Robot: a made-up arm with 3 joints. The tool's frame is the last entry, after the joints. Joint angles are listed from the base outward. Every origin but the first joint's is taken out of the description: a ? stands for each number. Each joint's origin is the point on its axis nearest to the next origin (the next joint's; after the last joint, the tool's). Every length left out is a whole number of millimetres.
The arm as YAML. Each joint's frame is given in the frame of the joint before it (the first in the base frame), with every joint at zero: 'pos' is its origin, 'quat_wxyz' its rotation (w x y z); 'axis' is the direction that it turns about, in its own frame. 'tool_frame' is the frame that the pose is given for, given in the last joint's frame.
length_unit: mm
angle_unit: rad
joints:
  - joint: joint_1
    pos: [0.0, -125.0, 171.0]
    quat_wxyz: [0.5, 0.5, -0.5, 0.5]
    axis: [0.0, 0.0, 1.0]
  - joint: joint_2
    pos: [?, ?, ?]
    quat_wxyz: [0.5, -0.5, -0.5, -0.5]
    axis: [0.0, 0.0, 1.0]
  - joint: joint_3
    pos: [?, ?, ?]
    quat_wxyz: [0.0, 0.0, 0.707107, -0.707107]
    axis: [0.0, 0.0, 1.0]
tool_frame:
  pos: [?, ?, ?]
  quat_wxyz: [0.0, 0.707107, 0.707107, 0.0]
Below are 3 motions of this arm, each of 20 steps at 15 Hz.
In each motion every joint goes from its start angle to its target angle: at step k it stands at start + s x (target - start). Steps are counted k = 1, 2, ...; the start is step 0. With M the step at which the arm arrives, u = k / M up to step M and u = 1 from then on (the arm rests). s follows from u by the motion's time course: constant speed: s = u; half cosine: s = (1 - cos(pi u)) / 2; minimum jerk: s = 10 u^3 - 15 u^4 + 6 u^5.
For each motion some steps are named. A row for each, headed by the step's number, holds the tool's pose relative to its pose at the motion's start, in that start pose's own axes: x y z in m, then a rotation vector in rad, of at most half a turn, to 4 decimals.
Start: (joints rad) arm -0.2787 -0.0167 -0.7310
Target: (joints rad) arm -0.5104 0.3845 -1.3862
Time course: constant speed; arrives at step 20
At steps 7, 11, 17, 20:
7: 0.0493 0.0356 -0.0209 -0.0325 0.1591 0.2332
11: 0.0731 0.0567 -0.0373 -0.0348 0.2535 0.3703
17: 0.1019 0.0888 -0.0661 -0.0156 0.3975 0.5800
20: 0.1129 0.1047 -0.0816 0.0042 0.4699 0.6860

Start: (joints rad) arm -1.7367 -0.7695 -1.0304
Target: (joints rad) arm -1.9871 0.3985 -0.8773
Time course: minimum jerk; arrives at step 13
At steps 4, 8, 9, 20:
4: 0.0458 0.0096 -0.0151 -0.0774 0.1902 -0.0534
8: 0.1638 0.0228 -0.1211 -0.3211 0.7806 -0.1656
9: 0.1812 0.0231 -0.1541 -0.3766 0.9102 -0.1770
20: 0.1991 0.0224 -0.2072 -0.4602 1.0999 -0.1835

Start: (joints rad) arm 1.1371 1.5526 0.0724
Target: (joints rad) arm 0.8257 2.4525 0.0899
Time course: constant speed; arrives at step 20
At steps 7, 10, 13, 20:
7: 0.0013 0.1084 0.0179 -0.3126 -0.0389 0.1023
10: -0.0047 0.1551 0.0173 -0.4452 -0.0666 0.1451
13: -0.0146 0.2007 0.0116 -0.5767 -0.1009 0.1866
20: -0.0503 0.2978 -0.0204 -0.8782 -0.2066 0.2762

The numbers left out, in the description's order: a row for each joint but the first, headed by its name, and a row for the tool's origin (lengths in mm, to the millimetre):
joint_2: 78.0 -93.0 0.0
joint_3: 56.0 262.0 0.0
tool: -36.0 112.0 0.0

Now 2 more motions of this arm.
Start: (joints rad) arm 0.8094 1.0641 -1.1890
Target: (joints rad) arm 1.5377 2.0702 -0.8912
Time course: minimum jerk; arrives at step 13
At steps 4, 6, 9, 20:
4: 0.0162 0.0213 0.0008 -0.1164 0.1396 -0.1670
6: 0.0407 0.0383 -0.0091 -0.2666 0.3480 -0.4265
9: 0.0660 0.0295 -0.0422 -0.4457 0.6886 -0.8490
20: 0.0671 0.0148 -0.0604 -0.4994 0.8455 -1.0325

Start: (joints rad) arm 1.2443 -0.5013 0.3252
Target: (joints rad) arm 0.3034 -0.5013 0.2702
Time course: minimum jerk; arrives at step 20
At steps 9, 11, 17, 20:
9: 0.0893 -0.0126 -0.0777 -0.1037 0.3192 -0.1618
11: 0.1199 -0.0264 -0.1213 -0.1487 0.4659 -0.2362
17: 0.1569 -0.0681 -0.2186 -0.2357 0.7662 -0.3895
20: 0.1581 -0.0716 -0.2256 -0.2415 0.7873 -0.4003

